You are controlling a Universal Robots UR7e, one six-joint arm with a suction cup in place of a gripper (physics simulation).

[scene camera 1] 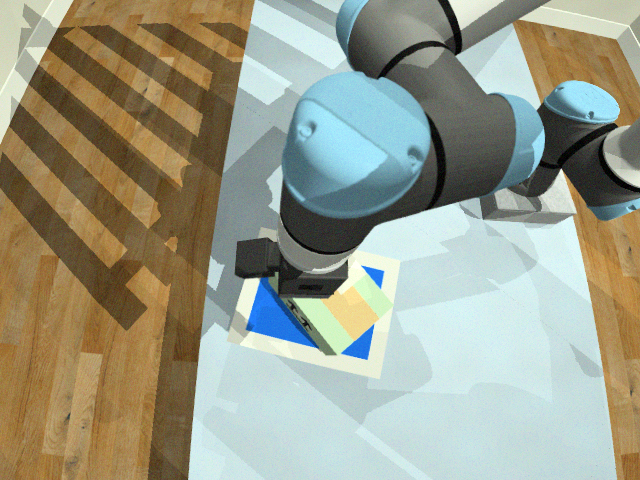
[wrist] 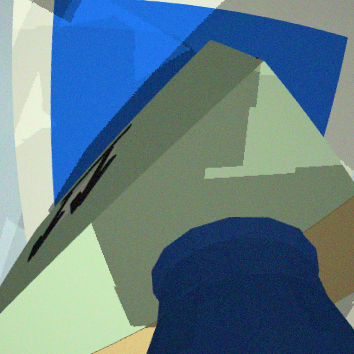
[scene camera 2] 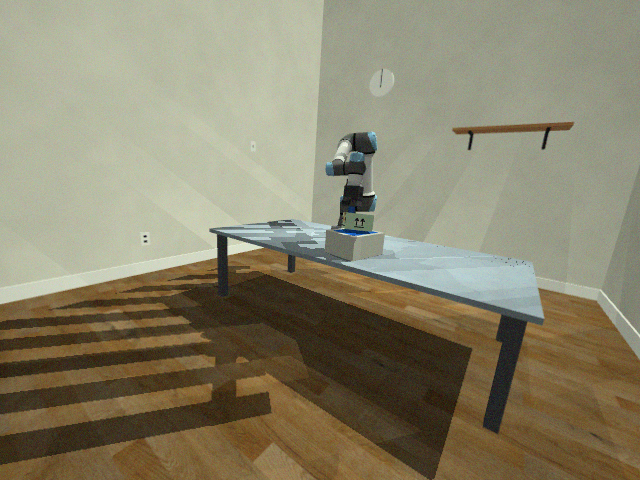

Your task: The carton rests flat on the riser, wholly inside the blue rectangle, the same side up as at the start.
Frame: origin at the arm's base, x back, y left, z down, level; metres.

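Seen in the pictures: hand at its tool point: [wrist: 228,242] [scene camera 2: 351,215].
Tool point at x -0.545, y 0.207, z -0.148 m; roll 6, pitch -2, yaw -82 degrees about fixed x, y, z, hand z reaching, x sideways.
Note:
A point is followed by its place in that frame.
The carton [scene camera 1: 351,312] @(x -0.483, y 0.269, z -0.154 m) [scene camera 2: 365,222] @(x -0.537, y 0.286, z -0.119 m) [wrist: 170,195] @(x -0.568, y 0.214, z -0.164 m) is pale green with a tan band and black arrows pointing up on one side. It is level, turned askew to the blue rectangle [scene camera 1: 273,317] @(x -0.595, y 0.252, z -0.061 m) [wrist: 90,65] @(x -0.601, y 0.257, z -0.061 m). My suction cup [scene camera 2: 352,209] [wrist: 235,245], dark blue, is on its top face; in scene camera 1 the arm hides the cup. The carton is at or slightly above the top of the cream riser [scene camera 1: 289,348] @(x -0.575, y 0.304, z -0.061 m) [scene camera 2: 338,245] @(x -0.636, y 0.186, z 0.002 m) [wrist: 32,165] @(x -0.558, y 0.313, z -0.061 m); any gap is too small to tell. In scene camera 1 its right corner overlaps the cream border.
The riser stands on the pale blue table [scene camera 1: 491,335] @(x -0.162, y 0.348, z 0.059 m) [scene camera 2: 465,273] @(x -0.522, y 0.778, z 0.059 m), near the table's left edge in scene camera 1. A grey block [scene camera 1: 555,206] @(x 0.045, y 0.104, z -0.009 m) is under the arm's base at the right. A wall shelf [scene camera 2: 511,128] is far behind.

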